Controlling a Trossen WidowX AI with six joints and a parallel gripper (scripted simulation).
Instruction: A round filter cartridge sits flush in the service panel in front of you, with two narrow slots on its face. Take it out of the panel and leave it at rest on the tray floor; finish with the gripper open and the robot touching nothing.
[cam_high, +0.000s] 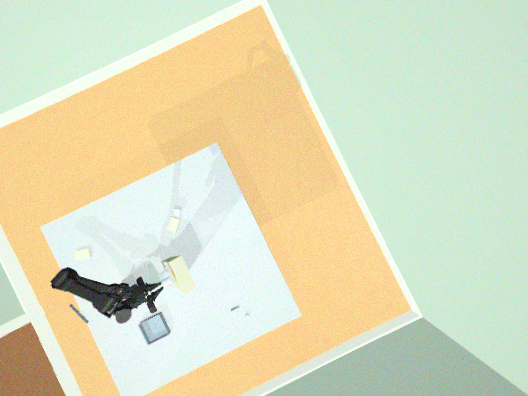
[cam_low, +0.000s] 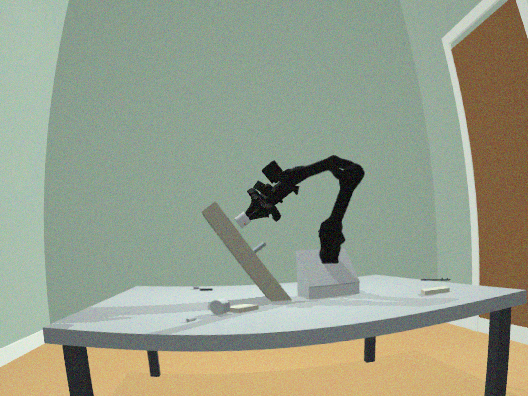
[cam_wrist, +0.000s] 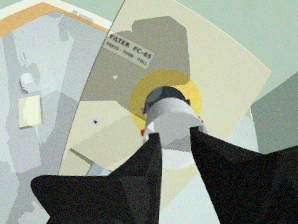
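Right now the beige service panel is 2 cm ahead of my gripper tip and 11 cm below it. Also, from my gripper tip: round white filter cartridge 1 cm ahead, 1 cm below; then grey square tray 36 cm behind, 27 cm to the right, 29 cm below.
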